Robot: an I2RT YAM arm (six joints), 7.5 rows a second.
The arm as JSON. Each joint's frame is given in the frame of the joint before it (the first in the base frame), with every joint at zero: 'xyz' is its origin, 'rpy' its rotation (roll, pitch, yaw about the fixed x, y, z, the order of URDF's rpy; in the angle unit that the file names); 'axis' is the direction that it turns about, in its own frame. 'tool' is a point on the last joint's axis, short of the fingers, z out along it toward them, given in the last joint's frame.
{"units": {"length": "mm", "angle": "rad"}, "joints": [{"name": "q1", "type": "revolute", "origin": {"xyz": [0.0, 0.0, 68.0], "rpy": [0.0, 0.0, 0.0]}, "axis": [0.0, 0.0, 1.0]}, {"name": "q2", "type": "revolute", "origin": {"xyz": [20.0, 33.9, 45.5], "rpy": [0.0, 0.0, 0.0]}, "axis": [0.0, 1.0, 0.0]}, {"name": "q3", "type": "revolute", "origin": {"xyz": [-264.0, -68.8, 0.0], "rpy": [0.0, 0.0, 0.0]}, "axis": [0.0, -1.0, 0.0]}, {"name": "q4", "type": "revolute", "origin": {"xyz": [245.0, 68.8, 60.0], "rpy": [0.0, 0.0, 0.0]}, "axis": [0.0, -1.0, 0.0]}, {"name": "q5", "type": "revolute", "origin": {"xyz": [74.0, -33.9, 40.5], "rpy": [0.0, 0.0, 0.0]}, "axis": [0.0, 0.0, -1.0]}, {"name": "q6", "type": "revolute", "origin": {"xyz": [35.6, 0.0, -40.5], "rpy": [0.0, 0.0, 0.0]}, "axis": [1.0, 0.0, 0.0]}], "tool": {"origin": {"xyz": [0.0, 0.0, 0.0], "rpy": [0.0, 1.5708, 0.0]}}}
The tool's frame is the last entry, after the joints.
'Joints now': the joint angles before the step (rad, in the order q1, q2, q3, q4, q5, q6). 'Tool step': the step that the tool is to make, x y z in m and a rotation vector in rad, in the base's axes. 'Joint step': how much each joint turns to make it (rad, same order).
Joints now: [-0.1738 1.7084 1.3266 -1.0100 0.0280 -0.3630]
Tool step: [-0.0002 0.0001 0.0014 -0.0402 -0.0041 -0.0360]
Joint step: [0.0052 -0.0051 -0.0013 0.0054 0.0458 0.0334]
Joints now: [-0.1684 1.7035 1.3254 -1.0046 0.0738 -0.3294]
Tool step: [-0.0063 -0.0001 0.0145 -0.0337 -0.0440 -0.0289]
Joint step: [-0.0001 -0.0479 -0.0002 -0.0007 0.0313 0.0228]
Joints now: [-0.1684 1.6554 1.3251 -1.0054 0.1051 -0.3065]
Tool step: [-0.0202 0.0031 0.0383 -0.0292 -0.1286 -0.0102]
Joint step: [0.0001 -0.1322 0.0003 -0.0017 0.0099 0.0077]
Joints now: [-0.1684 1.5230 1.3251 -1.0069 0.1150 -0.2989]
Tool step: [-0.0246 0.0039 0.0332 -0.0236 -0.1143 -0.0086]
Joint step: [-0.0001 -0.1262 0.0000 -0.0103 0.0072 0.0061]
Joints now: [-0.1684 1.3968 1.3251 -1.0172 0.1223 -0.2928]
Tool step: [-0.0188 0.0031 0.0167 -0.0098 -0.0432 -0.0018]
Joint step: [0.0000 -0.0752 -0.0002 -0.0309 0.0030 0.0004]
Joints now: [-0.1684 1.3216 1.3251 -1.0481 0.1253 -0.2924]
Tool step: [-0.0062 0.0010 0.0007 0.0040 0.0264 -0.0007]
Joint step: [-0.0001 -0.0117 0.0002 -0.0386 0.0007 0.0003]
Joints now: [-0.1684 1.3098 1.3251 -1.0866 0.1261 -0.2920]
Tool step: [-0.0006 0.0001 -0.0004 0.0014 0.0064 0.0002]
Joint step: [-0.0001 0.0000 -0.0002 -0.0063 -0.0004 -0.0001]
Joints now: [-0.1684 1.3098 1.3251 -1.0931 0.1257 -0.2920]
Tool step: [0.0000 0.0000 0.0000 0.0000 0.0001 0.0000]
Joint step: [0.0000 0.0000 0.0000 -0.0001 0.0000 0.0000]
